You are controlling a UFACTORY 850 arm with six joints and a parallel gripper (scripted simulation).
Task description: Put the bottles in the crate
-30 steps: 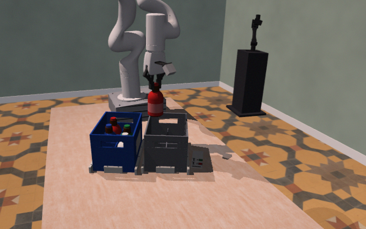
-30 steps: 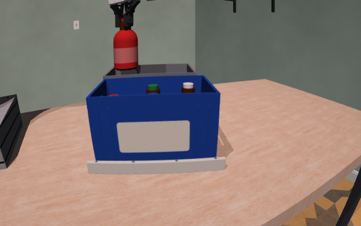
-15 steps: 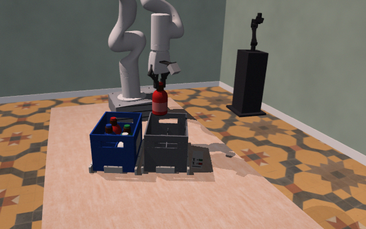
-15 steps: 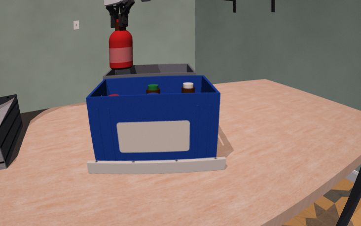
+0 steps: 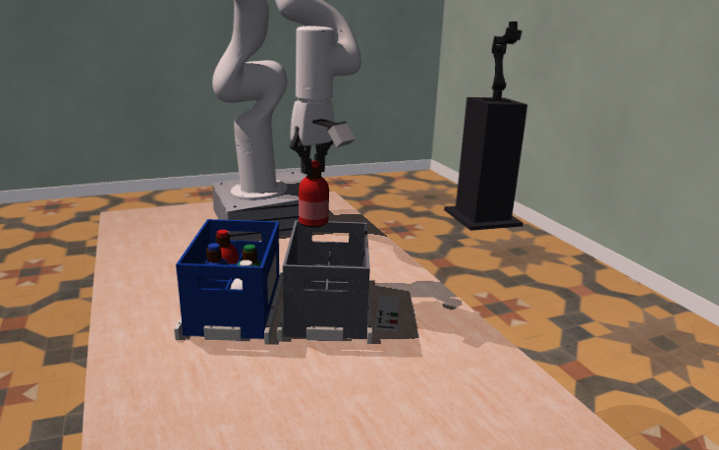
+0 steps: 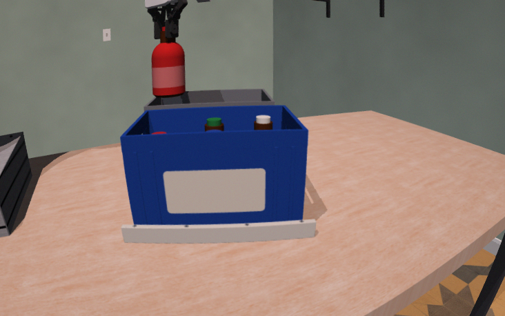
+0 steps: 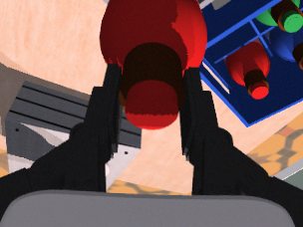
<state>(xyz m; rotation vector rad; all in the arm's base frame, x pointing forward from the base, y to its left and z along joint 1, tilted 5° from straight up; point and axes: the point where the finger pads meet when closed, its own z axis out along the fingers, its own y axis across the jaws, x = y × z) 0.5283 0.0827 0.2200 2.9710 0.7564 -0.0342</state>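
Now: hand 70 mm above the red-label bottle. Also, from my hand: grey crate 250 mm below, 100 mm ahead, 20 mm to the left; then blue crate 250 mm below, 200 mm to the right, 50 mm ahead; then green bottle 250 mm below, 160 mm to the right, 60 mm ahead.
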